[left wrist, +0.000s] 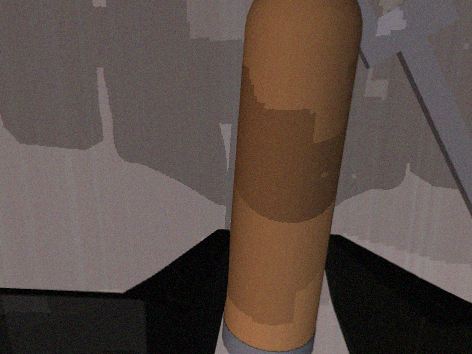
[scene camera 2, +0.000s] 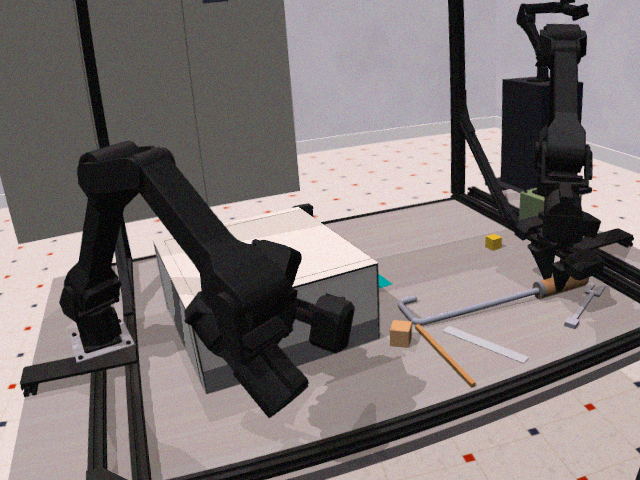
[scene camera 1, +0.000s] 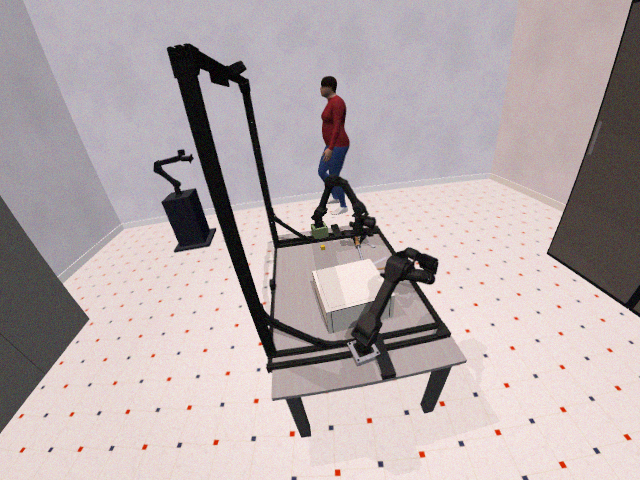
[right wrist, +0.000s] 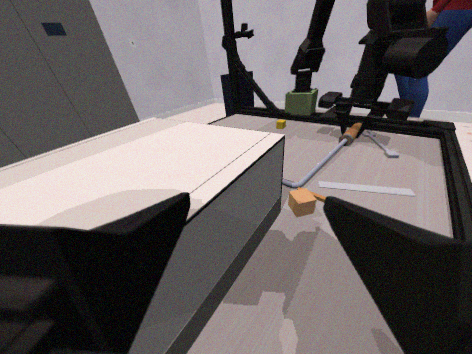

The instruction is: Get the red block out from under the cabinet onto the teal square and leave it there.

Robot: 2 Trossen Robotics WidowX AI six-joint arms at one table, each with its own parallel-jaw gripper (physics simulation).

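Places are measured from the left arm's base along level axes (x left, y back, z up), in centimetres.
Where they show: left gripper, fingertip midpoint: [left wrist: 277,245] [scene camera 2: 553,286] [scene camera 1: 357,244] [right wrist: 349,136]; right gripper, fingertip midpoint: [scene camera 2: 313,290] [right wrist: 256,200]; left arm's base, origin of the base link: [scene camera 1: 319,225] [right wrist: 302,91]; right arm's base, origin of the base link: [scene camera 2: 100,339] [scene camera 1: 363,348].
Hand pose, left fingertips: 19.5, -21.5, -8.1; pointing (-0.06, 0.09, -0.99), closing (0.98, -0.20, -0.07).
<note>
Each offset is from my left fingertips to the top centre of the thing, as dx, dy, dz. "pt": to the spot under its first point.
The red block is hidden; I cannot see it in any view. The white cabinet @[-23.0, -47.0, +11.9] [scene camera 1: 347,286] [scene camera 2: 318,248] [right wrist: 164,158] stands mid-table. A sliver of the teal square @[pt -23.2, -21.9, -1.6] [scene camera 2: 383,281] shows behind the cabinet's corner. My left gripper [scene camera 1: 360,238] [scene camera 2: 549,275] [left wrist: 277,245] is shut on the orange handle @[+0.4, +1.4, +1.9] [scene camera 2: 549,287] [left wrist: 298,105] [right wrist: 352,130] of a grey hook tool [scene camera 2: 475,307] [right wrist: 320,163]. The tool lies along the table with its hooked end near the cabinet's corner. My right gripper [scene camera 1: 427,270] [right wrist: 256,200] is open and empty beside the cabinet's side face.
A tan cube @[-4.4, -31.2, +1.3] [scene camera 2: 400,332] [right wrist: 302,202], an orange stick @[+2.5, -28.2, -1.0] [scene camera 2: 444,354] and a grey strip @[+4.1, -21.0, -1.6] [scene camera 2: 486,344] [right wrist: 364,188] lie near the hook. A yellow cube @[-22.0, +6.1, +0.8] [scene camera 1: 323,247] [scene camera 2: 493,241] and a green block [scene camera 1: 319,231] [right wrist: 301,102] sit at the far end. A person [scene camera 1: 333,138] walks behind the table.
</note>
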